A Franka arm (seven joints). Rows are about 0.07 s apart.
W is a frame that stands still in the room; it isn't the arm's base.
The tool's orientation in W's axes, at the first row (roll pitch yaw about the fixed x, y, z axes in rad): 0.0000 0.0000 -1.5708
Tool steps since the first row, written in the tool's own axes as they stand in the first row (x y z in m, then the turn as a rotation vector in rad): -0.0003 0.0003 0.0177 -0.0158 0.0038 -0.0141; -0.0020 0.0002 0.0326 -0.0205 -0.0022 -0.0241; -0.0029 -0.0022 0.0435 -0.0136 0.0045 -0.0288; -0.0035 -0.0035 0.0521 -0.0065 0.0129 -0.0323; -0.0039 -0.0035 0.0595 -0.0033 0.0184 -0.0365; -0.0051 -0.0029 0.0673 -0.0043 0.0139 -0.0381; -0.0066 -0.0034 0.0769 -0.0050 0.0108 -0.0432; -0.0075 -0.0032 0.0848 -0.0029 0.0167 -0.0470; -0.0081 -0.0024 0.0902 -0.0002 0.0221 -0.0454
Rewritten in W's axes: 0.0003 0.0003 0.0177 0.0038 0.0158 -0.0141; 0.0002 0.0020 0.0326 -0.0022 0.0205 -0.0241; -0.0022 0.0029 0.0435 0.0045 0.0136 -0.0288; -0.0035 0.0035 0.0521 0.0129 0.0065 -0.0323; -0.0035 0.0039 0.0595 0.0184 0.0033 -0.0365; -0.0029 0.0051 0.0673 0.0139 0.0043 -0.0381; -0.0034 0.0066 0.0769 0.0108 0.0050 -0.0432; -0.0032 0.0075 0.0848 0.0167 0.0029 -0.0470; -0.0024 0.0081 0.0902 0.0221 0.0002 -0.0454
